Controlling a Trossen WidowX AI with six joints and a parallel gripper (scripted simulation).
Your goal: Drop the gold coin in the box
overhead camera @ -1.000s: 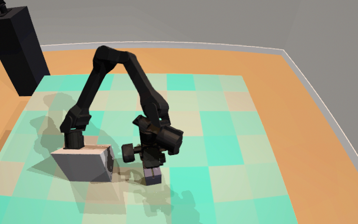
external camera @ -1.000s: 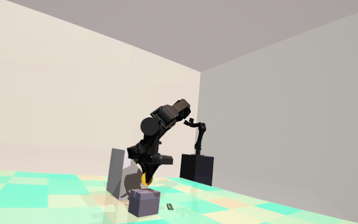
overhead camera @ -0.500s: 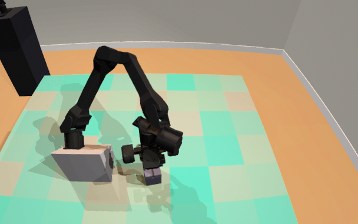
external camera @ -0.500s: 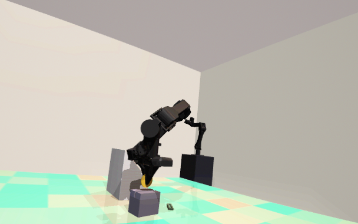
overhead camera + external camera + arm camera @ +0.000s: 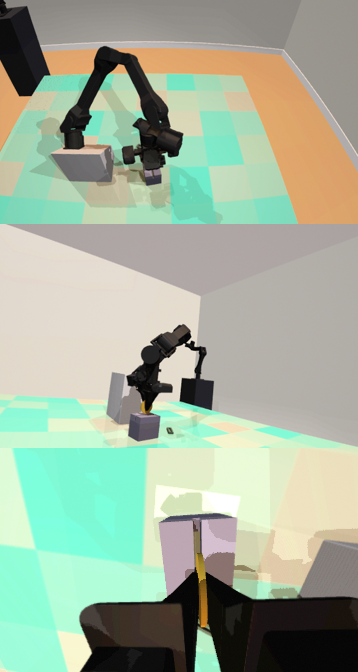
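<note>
Now: the gold coin 1 cm above my gripper tip.
</note>
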